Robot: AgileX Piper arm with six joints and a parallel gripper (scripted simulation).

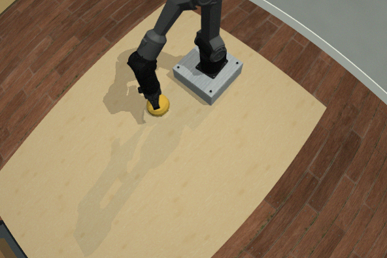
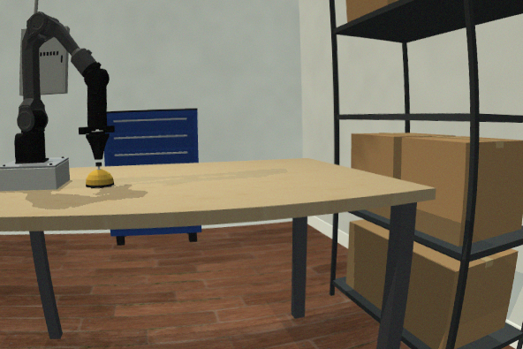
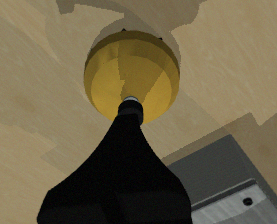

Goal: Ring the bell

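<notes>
My hand is 2 cm above the button. Also, from my hand: yellow dome bell: 4 cm below.
</notes>
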